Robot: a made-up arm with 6 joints. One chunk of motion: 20 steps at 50 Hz.
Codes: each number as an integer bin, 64 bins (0 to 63) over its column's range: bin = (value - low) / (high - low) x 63, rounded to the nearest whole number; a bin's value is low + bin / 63 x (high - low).
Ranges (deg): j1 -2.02..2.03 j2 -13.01..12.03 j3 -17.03..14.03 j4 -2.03..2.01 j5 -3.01..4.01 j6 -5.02..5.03
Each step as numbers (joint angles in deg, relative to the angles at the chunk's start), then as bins.
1 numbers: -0.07 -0.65 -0.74 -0.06 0.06 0.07
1 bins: 30 31 33 31 28 32
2 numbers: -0.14 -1.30 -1.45 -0.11 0.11 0.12
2 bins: 29 29 32 30 28 32
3 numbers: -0.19 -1.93 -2.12 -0.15 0.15 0.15
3 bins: 28 28 30 29 28 32
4 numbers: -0.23 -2.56 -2.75 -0.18 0.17 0.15
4 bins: 28 26 29 29 29 32
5 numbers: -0.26 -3.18 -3.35 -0.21 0.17 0.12
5 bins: 27 25 28 28 29 32
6 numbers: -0.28 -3.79 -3.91 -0.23 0.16 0.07
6 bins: 27 23 27 28 28 32
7 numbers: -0.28 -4.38 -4.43 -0.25 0.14 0.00
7 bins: 27 22 26 28 28 31
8 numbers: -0.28 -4.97 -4.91 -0.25 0.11 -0.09
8 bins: 27 20 25 28 28 31
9 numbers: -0.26 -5.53 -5.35 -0.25 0.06 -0.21
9 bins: 27 19 24 28 28 30
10 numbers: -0.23 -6.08 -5.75 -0.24 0.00 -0.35
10 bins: 28 17 23 28 27 29
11 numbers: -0.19 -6.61 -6.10 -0.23 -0.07 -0.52
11 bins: 28 16 22 28 26 28
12 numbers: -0.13 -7.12 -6.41 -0.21 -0.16 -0.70
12 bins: 29 15 22 28 26 27
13 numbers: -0.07 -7.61 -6.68 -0.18 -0.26 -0.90
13 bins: 30 14 21 29 25 26
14 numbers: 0.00 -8.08 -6.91 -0.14 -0.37 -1.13
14 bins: 31 12 21 29 24 24
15 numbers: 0.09 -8.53 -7.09 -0.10 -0.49 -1.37
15 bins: 33 11 20 30 23 23
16 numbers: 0.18 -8.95 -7.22 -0.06 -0.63 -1.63
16 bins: 34 10 20 31 21 21
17 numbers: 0.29 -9.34 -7.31 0.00 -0.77 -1.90
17 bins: 36 9 20 32 20 20
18 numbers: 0.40 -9.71 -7.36 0.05 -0.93 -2.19
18 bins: 38 8 20 32 19 18
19 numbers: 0.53 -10.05 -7.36 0.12 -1.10 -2.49
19 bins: 40 7 20 34 17 16
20 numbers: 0.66 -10.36 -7.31 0.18 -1.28 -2.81
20 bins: 42 7 20 34 16 14
